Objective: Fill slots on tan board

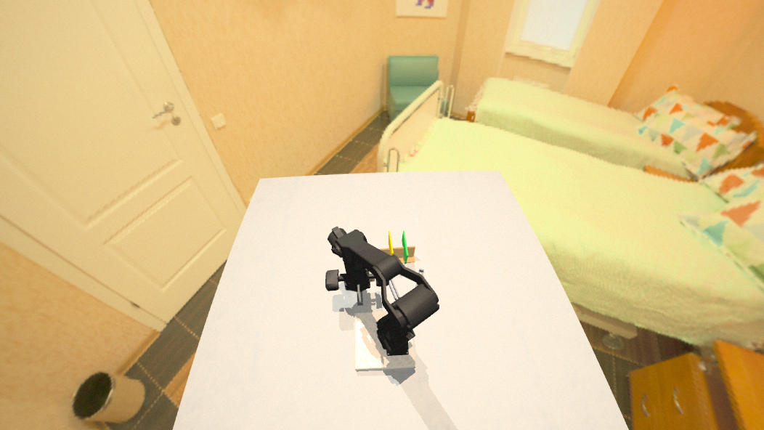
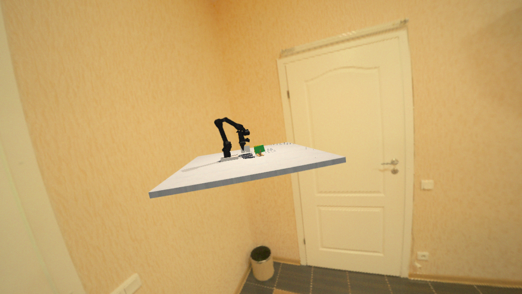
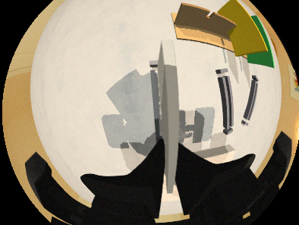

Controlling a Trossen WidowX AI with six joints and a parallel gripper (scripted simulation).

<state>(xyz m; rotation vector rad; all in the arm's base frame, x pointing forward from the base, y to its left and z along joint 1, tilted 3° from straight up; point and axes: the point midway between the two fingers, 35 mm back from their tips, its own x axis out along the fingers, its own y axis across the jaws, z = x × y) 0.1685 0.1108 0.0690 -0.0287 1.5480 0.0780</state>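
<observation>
The yellow board lies 16 cm ahead of my gripper tip and 11 cm to the right of it. Also, from my gripper tip: tan board 16 cm ahead, 11 cm to the right, 3 cm below; then green board 16 cm ahead, 16 cm to the right.
</observation>
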